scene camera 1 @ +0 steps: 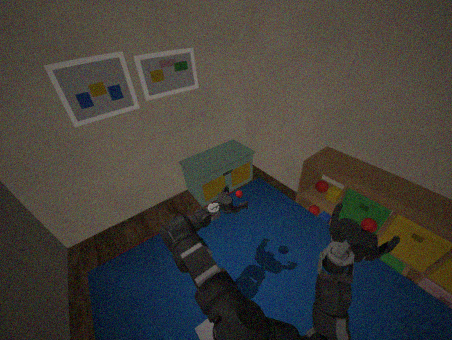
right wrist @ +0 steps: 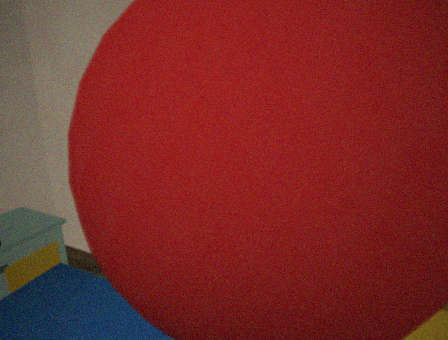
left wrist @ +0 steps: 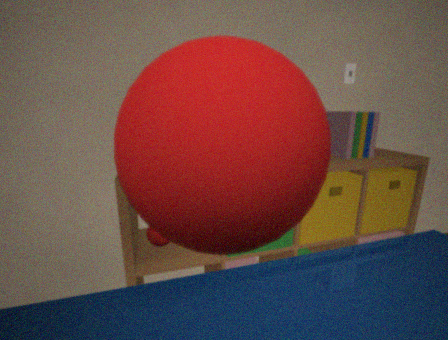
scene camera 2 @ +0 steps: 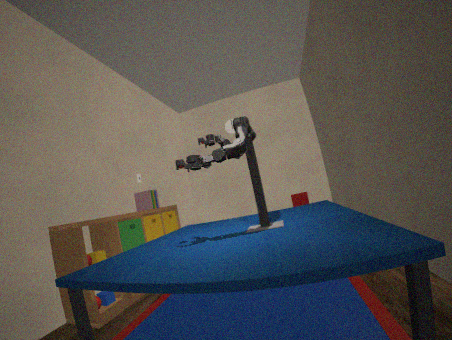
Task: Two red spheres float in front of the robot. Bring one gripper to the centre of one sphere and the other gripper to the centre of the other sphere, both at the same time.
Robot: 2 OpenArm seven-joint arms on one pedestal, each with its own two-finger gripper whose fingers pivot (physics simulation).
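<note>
One red sphere (scene camera 1: 239,194) (left wrist: 222,145) floats at the open fingers of my left gripper (scene camera 1: 237,197) (scene camera 2: 178,164). It is whole and near the middle of the left wrist view. The other red sphere (scene camera 1: 369,225) (right wrist: 260,165) appears between the spread fingertips of my right gripper (scene camera 1: 368,224) (scene camera 2: 200,141). It fills most of the right wrist view, its centre right of the middle, its top cut off. Both grippers are open and hold nothing. In scene camera 2, mere hints of red show at the fingers. Exact depth cannot be told.
Both arms reach out above the blue table (scene camera 1: 150,290) (scene camera 2: 300,250). A wooden shelf unit (scene camera 1: 370,169) (scene camera 2: 62,250) (left wrist: 123,240) with bins and small red balls (scene camera 1: 321,186) (scene camera 1: 314,210) stands beyond it. A green cabinet (scene camera 1: 215,156) stands in the room's corner. Gripper shadows fall on the table.
</note>
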